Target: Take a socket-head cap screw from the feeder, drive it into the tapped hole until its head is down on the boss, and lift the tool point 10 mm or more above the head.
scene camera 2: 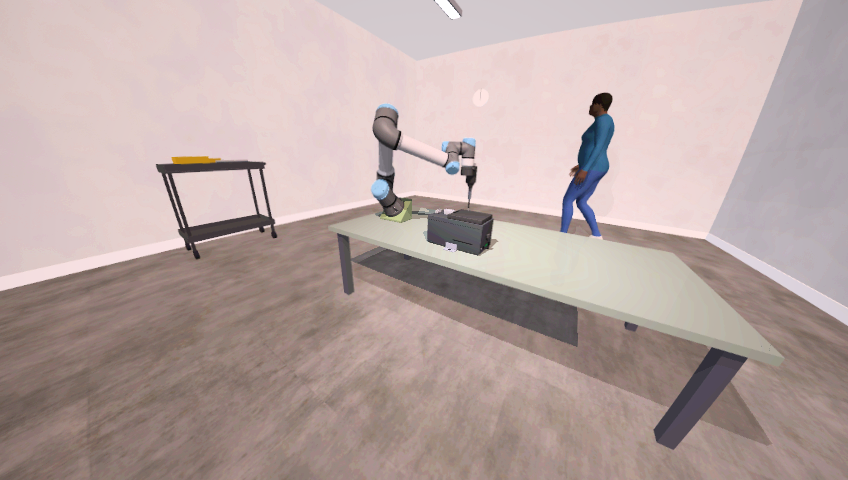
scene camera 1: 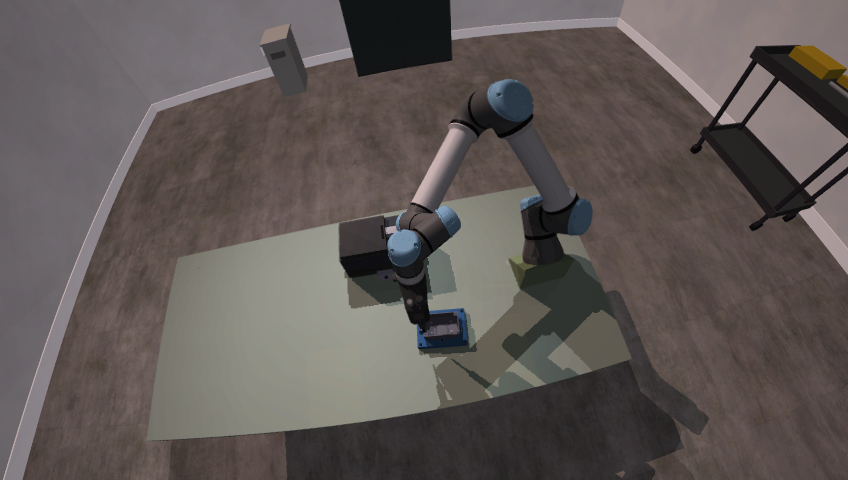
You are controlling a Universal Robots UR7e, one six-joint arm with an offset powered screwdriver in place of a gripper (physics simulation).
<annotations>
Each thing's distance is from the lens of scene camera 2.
black screw feeder [scene camera 2: 438, 232]: 1.10 m
</annotations>
